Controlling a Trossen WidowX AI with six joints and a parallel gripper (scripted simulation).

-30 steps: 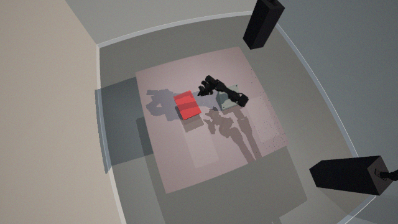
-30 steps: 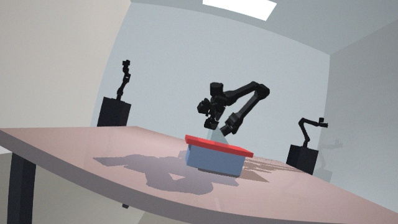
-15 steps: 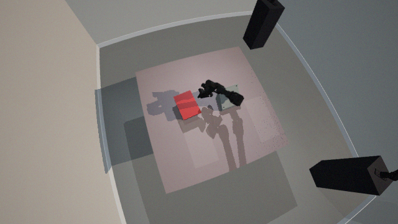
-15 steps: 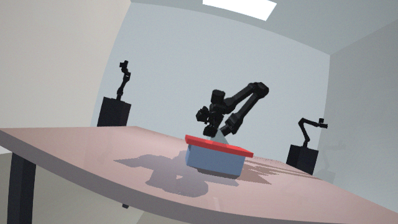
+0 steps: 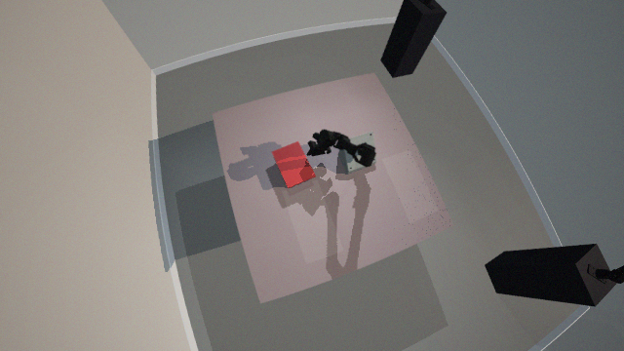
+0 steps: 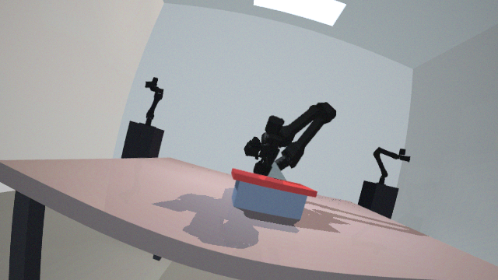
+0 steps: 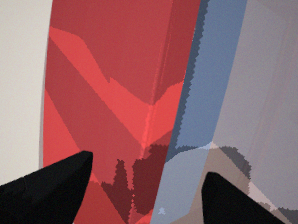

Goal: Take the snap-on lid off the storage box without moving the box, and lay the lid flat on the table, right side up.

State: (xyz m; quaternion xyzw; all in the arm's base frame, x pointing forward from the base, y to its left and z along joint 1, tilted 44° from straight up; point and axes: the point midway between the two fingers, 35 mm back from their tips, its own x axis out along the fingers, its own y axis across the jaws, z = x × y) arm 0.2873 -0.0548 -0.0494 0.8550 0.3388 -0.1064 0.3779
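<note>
The lid lies 110 mm ahead of my gripper tip, 20 mm below it and 10 mm to the left of it. Round my gripper tip: blue storage box 110 mm ahead, 60 mm below, 10 mm to the left.
</note>
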